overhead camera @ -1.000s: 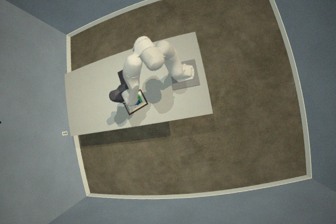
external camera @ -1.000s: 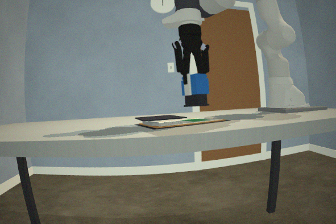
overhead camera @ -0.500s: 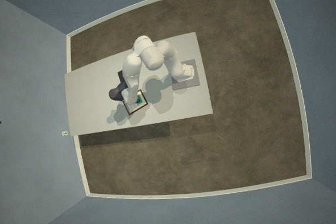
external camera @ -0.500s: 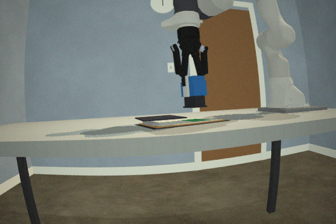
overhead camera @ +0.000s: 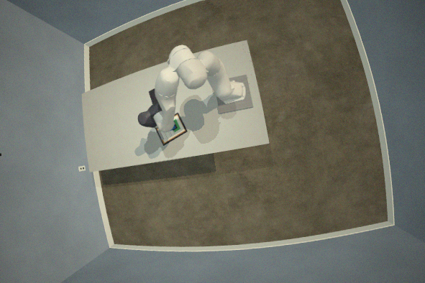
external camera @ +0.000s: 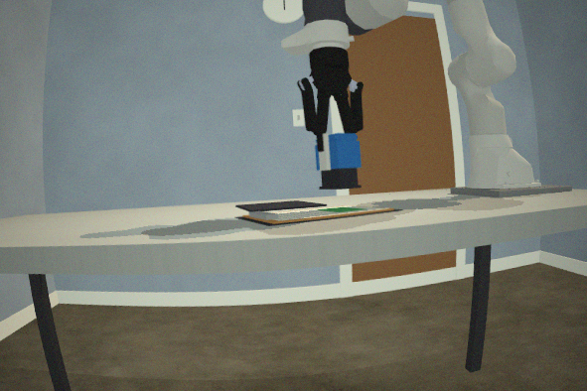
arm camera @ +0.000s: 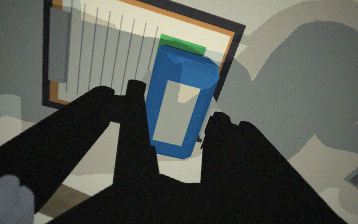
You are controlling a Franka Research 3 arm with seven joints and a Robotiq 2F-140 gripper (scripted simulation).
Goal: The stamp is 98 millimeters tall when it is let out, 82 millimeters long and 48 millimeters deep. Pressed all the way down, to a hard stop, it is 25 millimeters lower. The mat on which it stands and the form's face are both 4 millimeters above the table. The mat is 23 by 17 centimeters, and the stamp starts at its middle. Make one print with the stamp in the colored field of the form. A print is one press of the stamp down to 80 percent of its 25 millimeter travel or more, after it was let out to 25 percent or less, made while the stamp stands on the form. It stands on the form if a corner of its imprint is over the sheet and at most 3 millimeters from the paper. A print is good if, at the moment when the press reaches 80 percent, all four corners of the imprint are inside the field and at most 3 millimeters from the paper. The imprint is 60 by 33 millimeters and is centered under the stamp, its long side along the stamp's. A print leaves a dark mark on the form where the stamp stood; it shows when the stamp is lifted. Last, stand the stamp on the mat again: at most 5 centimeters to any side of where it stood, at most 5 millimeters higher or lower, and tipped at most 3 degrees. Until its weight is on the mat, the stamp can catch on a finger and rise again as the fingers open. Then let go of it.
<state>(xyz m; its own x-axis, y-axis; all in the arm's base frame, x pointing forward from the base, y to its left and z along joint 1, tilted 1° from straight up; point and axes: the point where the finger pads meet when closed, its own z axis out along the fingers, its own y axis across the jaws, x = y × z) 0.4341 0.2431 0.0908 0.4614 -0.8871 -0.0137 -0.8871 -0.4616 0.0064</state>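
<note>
Now: the dark mat 24 cm to the right of my hand, 14 cm ahead of it and 11 cm below it. Also, from my hand: form (10 cm below, 7 cm ahead, 4 cm to the left); then blue stamp (2 cm below).
</note>
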